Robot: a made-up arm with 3 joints. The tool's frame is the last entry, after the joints.
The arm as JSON. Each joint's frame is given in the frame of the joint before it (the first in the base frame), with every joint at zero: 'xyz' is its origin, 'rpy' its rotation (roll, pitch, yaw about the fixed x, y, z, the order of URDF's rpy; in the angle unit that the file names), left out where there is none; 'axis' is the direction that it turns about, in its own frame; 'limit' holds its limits. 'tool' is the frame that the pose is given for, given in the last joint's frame.
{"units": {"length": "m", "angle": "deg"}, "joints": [
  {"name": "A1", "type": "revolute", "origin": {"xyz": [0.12, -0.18, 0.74]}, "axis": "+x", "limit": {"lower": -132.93, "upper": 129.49}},
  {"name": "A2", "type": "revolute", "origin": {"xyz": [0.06, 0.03, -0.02]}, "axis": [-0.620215, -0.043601, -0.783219], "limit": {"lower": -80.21, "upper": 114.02}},
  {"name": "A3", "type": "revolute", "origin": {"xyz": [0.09, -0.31, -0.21]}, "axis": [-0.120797, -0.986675, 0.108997], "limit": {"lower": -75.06, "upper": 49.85}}
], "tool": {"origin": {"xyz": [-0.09, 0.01, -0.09], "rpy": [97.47, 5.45, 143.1]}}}
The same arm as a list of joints. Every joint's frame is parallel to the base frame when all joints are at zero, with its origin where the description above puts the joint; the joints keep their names.
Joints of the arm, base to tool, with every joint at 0 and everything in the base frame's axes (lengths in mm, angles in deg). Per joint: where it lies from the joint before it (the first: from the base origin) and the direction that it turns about. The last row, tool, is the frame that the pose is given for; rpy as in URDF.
A1: axis +x offset 120 -180 740
A2: axis -0.620215 -0.043601 -0.783219 offset 60 30 -20
A3: axis -0.120797 -0.986675 0.108997 offset 90 -310 -210
tool: offset -90 10 -90 rpy 97.47 5.45 143.1
Joint limits (deg, base to tool): -132.93..129.49 -80.21..114.02 -75.06..49.85

